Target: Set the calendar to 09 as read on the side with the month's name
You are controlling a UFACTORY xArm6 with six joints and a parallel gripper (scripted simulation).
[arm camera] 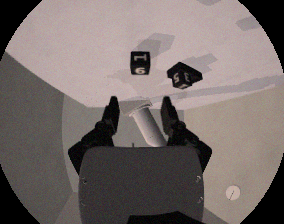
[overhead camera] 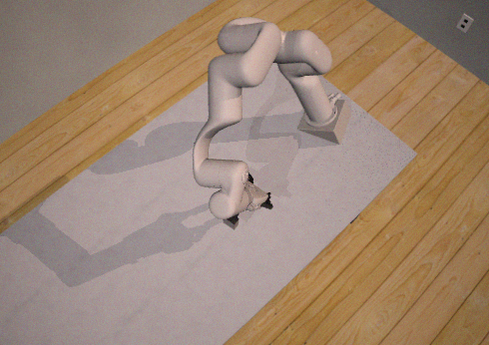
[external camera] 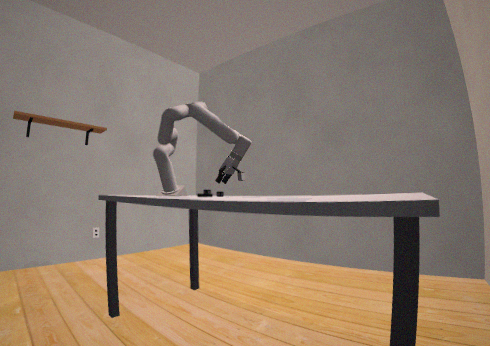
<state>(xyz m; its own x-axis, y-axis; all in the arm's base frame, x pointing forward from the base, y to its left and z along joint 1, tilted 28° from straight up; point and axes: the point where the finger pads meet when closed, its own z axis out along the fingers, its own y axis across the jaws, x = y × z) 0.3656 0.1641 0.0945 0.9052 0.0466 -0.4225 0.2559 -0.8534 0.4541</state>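
Now: the black date cube 1 cm behind my hand and 8 cm below it. The rest, counted from my hand: black cube (2 cm behind, 9 cm to the right, 7 cm below).
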